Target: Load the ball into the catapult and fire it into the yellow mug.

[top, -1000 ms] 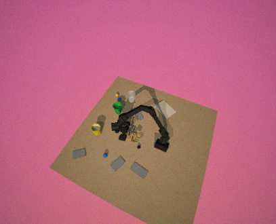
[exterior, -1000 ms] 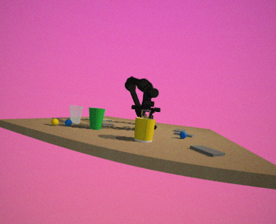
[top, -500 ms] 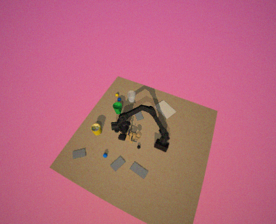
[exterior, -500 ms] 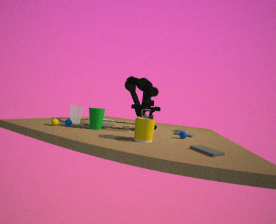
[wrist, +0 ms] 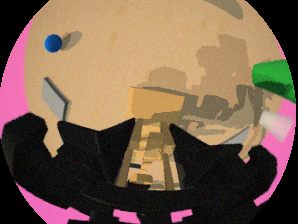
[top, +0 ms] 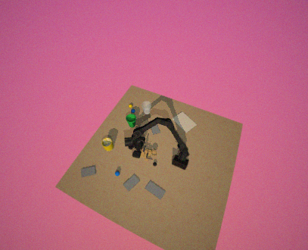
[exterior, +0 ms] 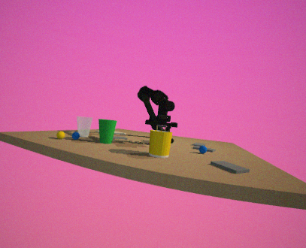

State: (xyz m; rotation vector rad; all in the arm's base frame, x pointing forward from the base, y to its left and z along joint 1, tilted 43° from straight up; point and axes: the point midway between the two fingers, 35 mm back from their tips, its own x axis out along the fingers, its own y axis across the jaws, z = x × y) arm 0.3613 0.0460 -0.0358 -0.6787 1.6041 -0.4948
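Now: the small black ball 16 cm behind my gripper tip, 5 cm to the left of it and 3 cm below it. Round my gripper tip: yellow mug: 28 cm ahead, 6 cm to the left, 1 cm below; green cup: 20 cm ahead, 24 cm to the right, 1 cm below; wooden catapult: 7 cm behind, 2 cm above.
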